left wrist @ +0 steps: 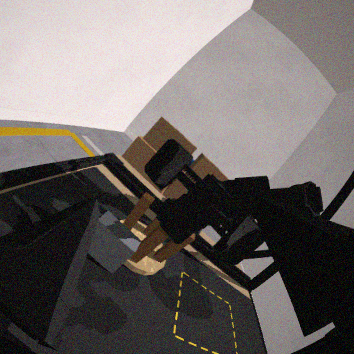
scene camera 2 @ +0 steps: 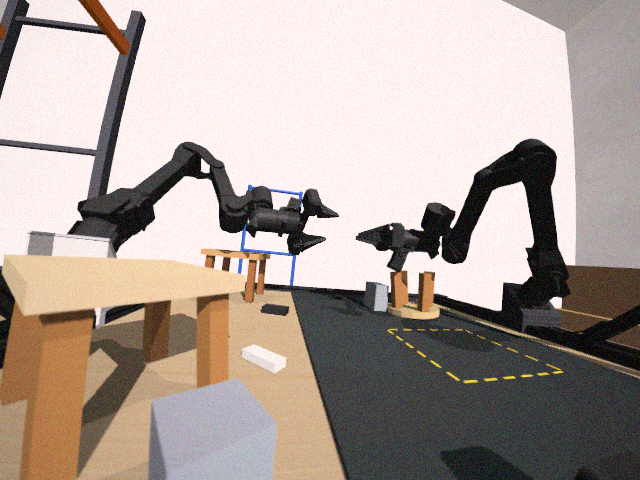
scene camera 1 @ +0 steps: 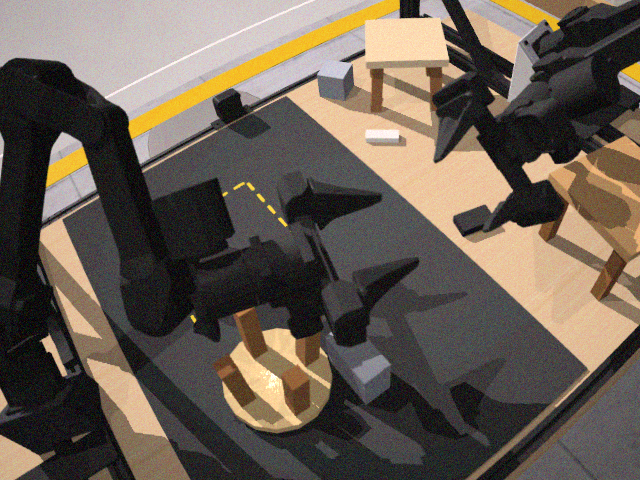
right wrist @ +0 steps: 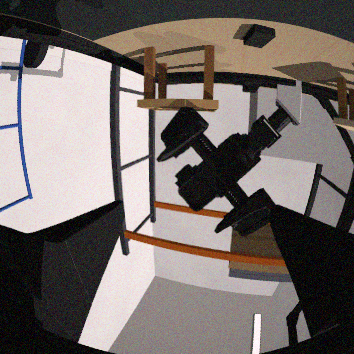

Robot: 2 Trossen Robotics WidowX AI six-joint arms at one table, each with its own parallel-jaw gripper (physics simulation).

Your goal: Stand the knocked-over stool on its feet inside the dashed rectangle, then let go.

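Where they show: left gripper, between the fingertips: (left wrist: 178, 205) (scene camera 2: 331, 227) (scene camera 1: 461, 196) (right wrist: 188, 193); right gripper, between the fingertips: (left wrist: 188, 212) (scene camera 2: 356, 236) (scene camera 1: 399, 227) (right wrist: 199, 211); left arm's base, origin of its link: (scene camera 2: 82, 256) (scene camera 1: 548, 52) (right wrist: 285, 113); right arm's base, origin of its link: (scene camera 2: 531, 298) (scene camera 1: 37, 397).
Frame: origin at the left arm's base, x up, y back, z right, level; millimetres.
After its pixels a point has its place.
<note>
The round pale stool (scene camera 1: 271, 381) {x -75, y -706, z -15 mm} (scene camera 2: 426, 293) {x -30, y -680, z 42 mm} (left wrist: 147, 265) {x -79, y -649, z 9 mm} is upside down on the dark mat, its seat flat and its brown legs pointing up. It lies outside the yellow dashed rectangle (scene camera 1: 247, 182) (scene camera 2: 492, 379) (left wrist: 183, 273), which the right arm partly hides in scene camera 1. My right gripper (scene camera 1: 399, 228) {x 98, y -534, z -70 mm} (scene camera 2: 357, 237) {x 98, y -534, z -70 mm} is open and empty, high above the mat, its fingers pointing away from the stool. My left gripper (scene camera 1: 463, 193) {x 116, y -475, z -105 mm} (scene camera 2: 330, 226) {x 116, y -475, z -105 mm} (right wrist: 188, 193) {x 116, y -475, z -105 mm} is open and empty in the air, facing the right gripper and farther from the stool.
A grey block (scene camera 1: 373, 377) {x -26, y -637, z -119 mm} (scene camera 2: 375, 296) {x -57, y -598, z -52 mm} (left wrist: 107, 245) {x -51, y -605, z -87 mm} stands beside the stool. Two upright stools (scene camera 1: 405, 41) {x 15, y -150, z 203 mm} (scene camera 2: 124, 279) {x 15, y -163, z 281 mm}, (scene camera 1: 599, 193) {x 26, y -285, z -206 mm} (scene camera 2: 235, 254) {x 19, y -239, z -159 mm} (right wrist: 177, 104) {x 22, y -322, z -206 mm}, a cube (scene camera 1: 333, 82) {x -60, y -241, z 298 mm} (scene camera 2: 211, 428) {x -49, y -220, z 324 mm}, a white bar (scene camera 1: 382, 136) {x -88, y -279, z 156 mm} (scene camera 2: 263, 358) {x -89, y -272, z 173 mm} and a black block (scene camera 1: 471, 219) {x -86, y -341, z -60 mm} (scene camera 2: 274, 309) {x -89, y -329, z -47 mm} (right wrist: 259, 36) {x -86, y -349, z -58 mm} are off the mat.
</note>
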